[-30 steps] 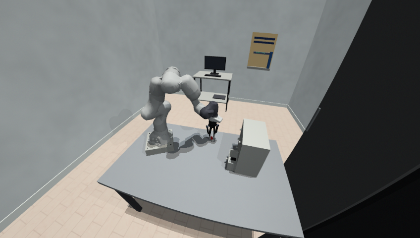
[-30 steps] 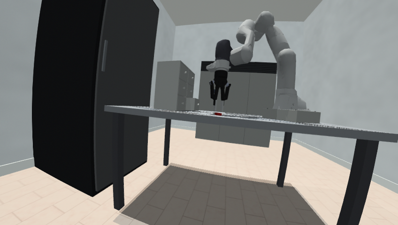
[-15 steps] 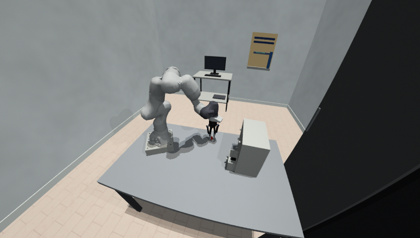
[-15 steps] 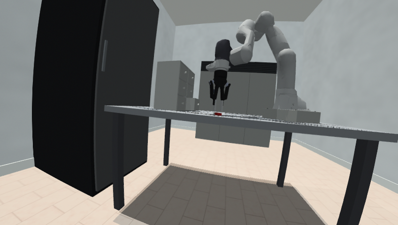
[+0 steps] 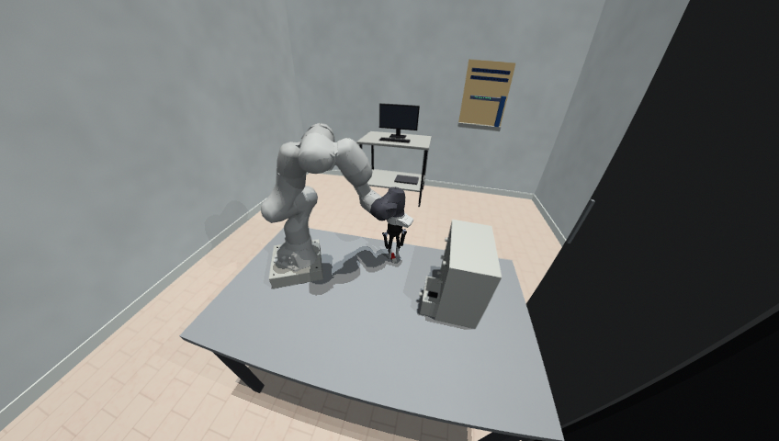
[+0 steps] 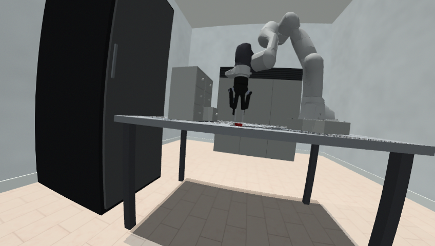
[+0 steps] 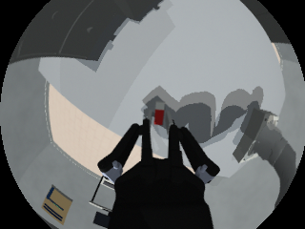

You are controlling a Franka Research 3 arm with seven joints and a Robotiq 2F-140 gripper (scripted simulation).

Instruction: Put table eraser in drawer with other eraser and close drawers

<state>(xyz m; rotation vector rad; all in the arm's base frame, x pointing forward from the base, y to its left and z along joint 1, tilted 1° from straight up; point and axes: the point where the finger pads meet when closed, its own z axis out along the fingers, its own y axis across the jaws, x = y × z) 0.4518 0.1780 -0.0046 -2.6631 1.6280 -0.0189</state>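
The red eraser lies 5 cm below my hand and 1 cm to the right of it.
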